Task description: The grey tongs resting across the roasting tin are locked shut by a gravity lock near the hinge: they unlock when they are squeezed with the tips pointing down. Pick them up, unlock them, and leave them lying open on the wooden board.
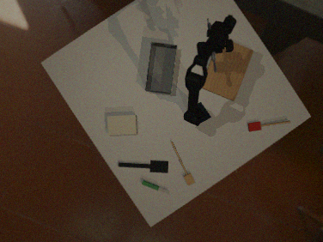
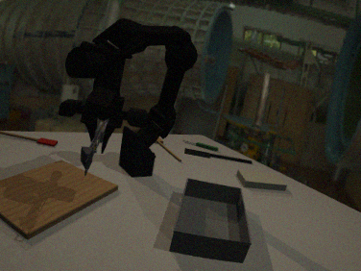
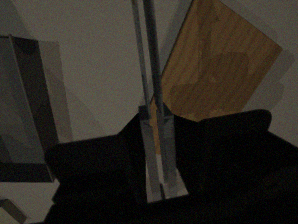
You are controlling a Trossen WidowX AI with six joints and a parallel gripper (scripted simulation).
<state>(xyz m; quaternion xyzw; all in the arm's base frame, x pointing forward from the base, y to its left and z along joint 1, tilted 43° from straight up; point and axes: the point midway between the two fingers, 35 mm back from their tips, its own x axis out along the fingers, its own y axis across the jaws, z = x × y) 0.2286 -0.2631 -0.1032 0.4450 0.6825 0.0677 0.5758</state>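
Right now my gripper tip is 15 cm above the wooden board, 13 cm past it and 9 cm to the left of it. The rest, counted from my gripper tip: black spatula (71 cm to the left, 30 cm behind, 16 cm below); then cream block (67 cm to the left, 15 cm below); then grey roasting tin (25 cm to the left, 13 cm below, 13 cm ahead).
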